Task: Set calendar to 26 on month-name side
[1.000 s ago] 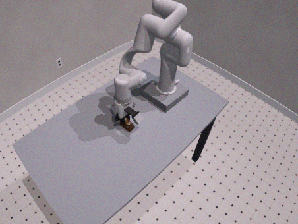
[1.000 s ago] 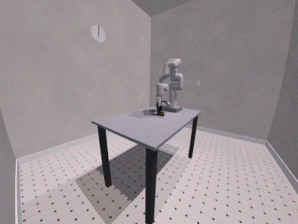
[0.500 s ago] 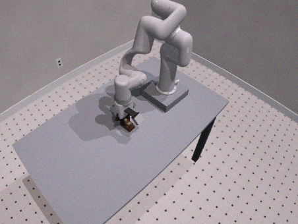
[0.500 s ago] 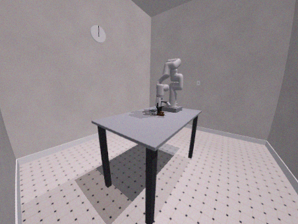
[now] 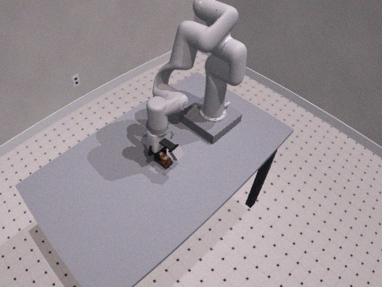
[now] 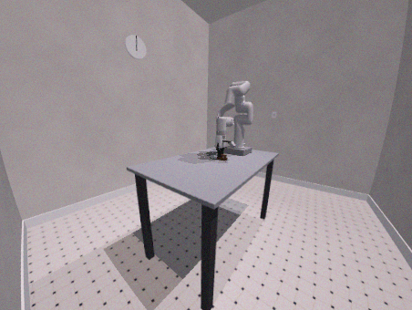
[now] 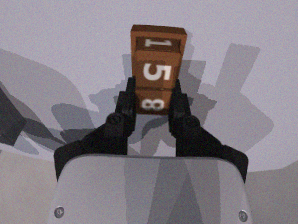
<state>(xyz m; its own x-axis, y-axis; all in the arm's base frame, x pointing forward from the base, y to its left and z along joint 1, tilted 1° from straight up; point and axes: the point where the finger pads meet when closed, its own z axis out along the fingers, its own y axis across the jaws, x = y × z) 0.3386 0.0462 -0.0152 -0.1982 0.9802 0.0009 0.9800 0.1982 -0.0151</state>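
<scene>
The brown cube lies 2 cm below my hand. Round my hand: brown wooden tray: 2 cm to the left, 3 cm below.
</scene>
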